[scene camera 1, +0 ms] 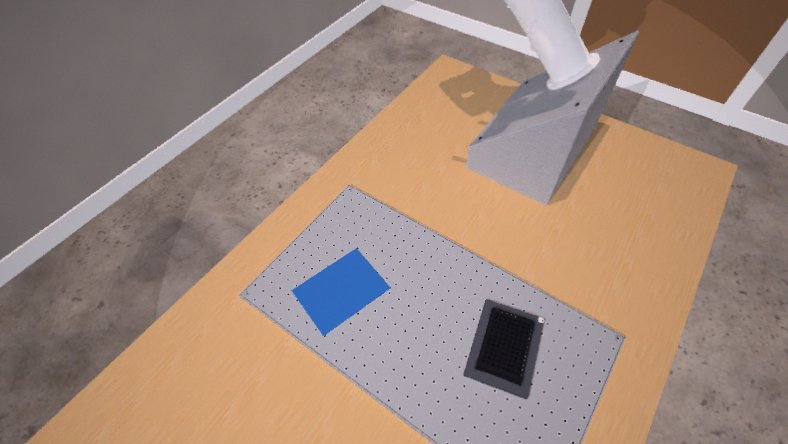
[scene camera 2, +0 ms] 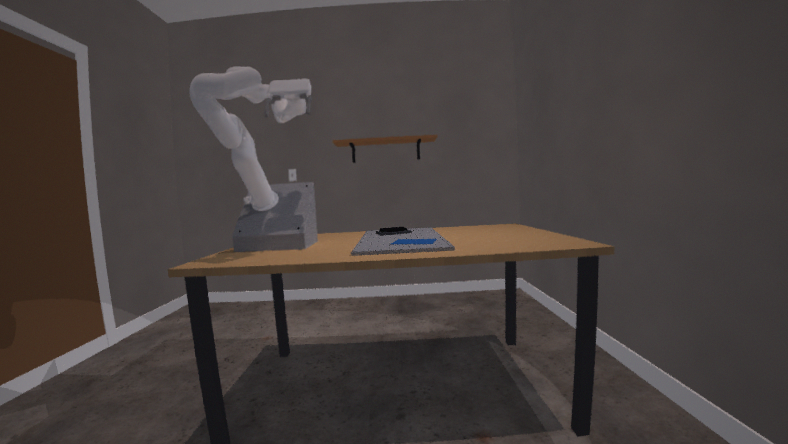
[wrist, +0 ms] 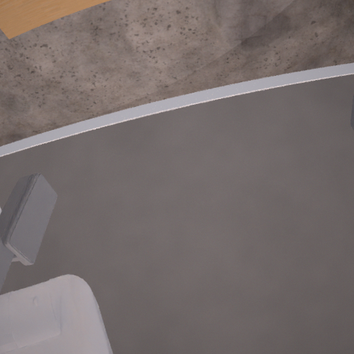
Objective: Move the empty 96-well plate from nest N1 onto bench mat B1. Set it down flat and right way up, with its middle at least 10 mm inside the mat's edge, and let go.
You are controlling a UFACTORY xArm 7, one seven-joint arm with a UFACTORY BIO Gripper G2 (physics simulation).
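Frame: origin at the arm's base, x ahead, y up, z right, level; centimetres.
Seen in the pictures: hand, tool point: point(scene camera 2: 287, 110); arm's base, link origin: point(scene camera 1: 573, 73) point(scene camera 2: 265, 201).
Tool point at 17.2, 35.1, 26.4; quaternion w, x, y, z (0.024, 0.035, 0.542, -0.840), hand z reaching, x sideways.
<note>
Offsets run from my tool point to a thing's top centre, as dx, dy, dz. "spot": to the spot under its first point. Level surfaces: height alone.
The black 96-well plate @(+44.2, -52.5, -34.2) point(scene camera 1: 502, 344) point(scene camera 2: 393, 229) lies flat in the dark grey nest @(spot: +51.4, -54.0, -34.9) point(scene camera 1: 496, 381), on the right part of the perforated board in scene camera 1. The blue bench mat @(dy -54.9) point(scene camera 1: 340, 292) point(scene camera 2: 414, 241) lies flat on the left part of that board, apart from the nest, with nothing on it. My gripper point(scene camera 2: 288, 109) point(wrist: 192, 167) is open and empty, high above the table on the robot base's side. Its fingers stand wide apart in the wrist view, the right one barely showing. The plate and mat do not show in the wrist view.
The grey perforated board @(dy -55.1) point(scene camera 1: 419, 308) point(scene camera 2: 374, 242) lies on the wooden table @(dy -56.4) point(scene camera 1: 165, 375) point(scene camera 2: 523, 239). The wedge-shaped robot base point(scene camera 1: 512, 159) point(scene camera 2: 270, 231) stands beyond the board. A wall shelf point(scene camera 2: 386, 140) hangs behind the table. A small white mark @(+36.1, -53.9, -38.8) point(scene camera 1: 540, 319) shows at a nest corner.
</note>
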